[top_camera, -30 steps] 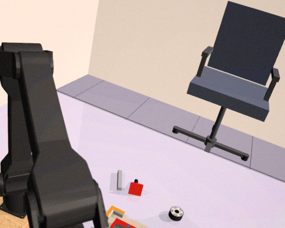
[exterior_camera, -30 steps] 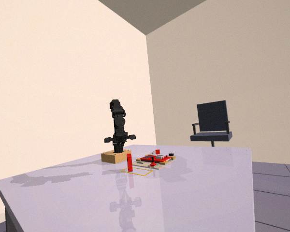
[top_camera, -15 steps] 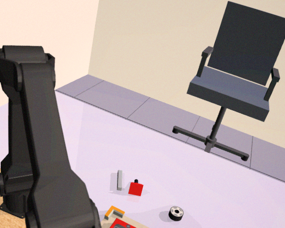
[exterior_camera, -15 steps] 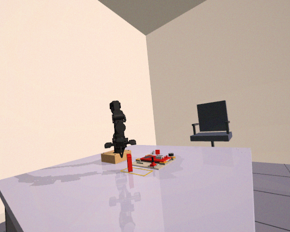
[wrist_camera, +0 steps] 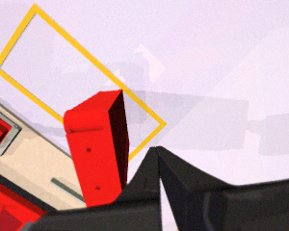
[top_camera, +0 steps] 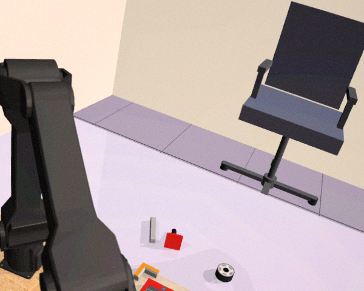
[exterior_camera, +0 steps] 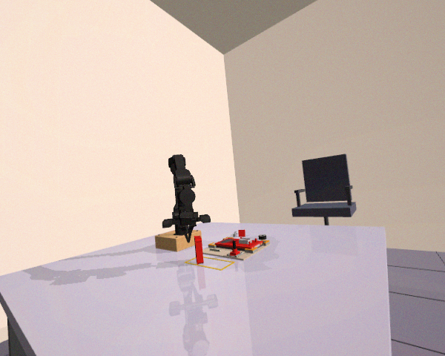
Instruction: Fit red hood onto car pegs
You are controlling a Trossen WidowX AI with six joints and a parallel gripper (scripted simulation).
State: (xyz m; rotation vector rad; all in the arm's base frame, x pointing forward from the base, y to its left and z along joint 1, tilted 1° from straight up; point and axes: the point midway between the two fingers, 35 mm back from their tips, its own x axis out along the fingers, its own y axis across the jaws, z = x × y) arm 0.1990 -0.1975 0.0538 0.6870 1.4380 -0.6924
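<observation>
My gripper tip is 30 mm short of the red hood, 30 mm above it and 20 mm to the right of it. Round my gripper tip: beige jig plate (220 mm to the left, 110 mm ahead, 70 mm below); then black wheel (390 mm to the left, 170 mm ahead, 70 mm below); then grey bar (460 mm to the left, 70 mm below, 20 mm behind).
</observation>
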